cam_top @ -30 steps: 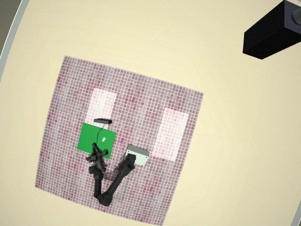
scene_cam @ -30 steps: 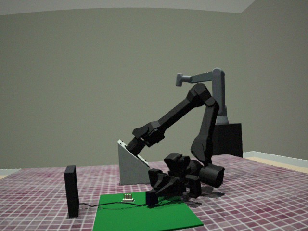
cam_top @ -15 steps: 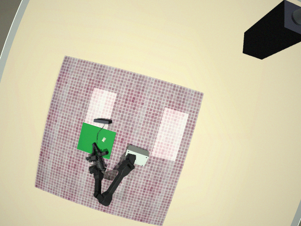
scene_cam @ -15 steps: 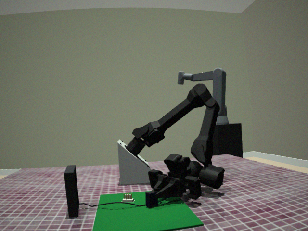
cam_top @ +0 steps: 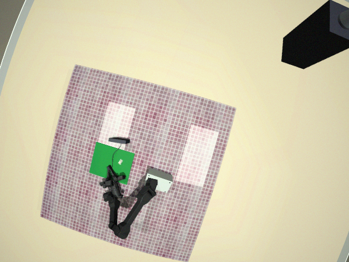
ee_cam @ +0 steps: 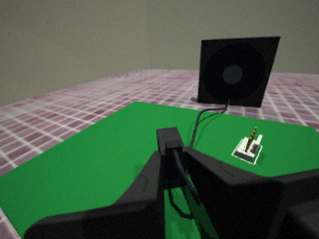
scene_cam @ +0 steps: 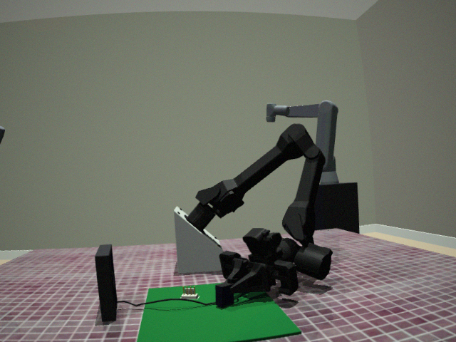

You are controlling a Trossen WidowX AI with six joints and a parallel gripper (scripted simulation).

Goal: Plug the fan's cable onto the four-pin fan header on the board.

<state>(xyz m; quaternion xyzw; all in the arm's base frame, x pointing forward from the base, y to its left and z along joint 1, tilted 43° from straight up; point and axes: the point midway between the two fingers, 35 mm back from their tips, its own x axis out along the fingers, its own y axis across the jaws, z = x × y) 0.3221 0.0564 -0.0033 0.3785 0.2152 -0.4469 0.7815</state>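
Now: the dark plug 10 mm below my gripper tip. From my gripper tip the other things lie so: fan (50 mm behind, 210 mm to the right, 30 mm above); then green board (40 mm to the right, 50 mm below).
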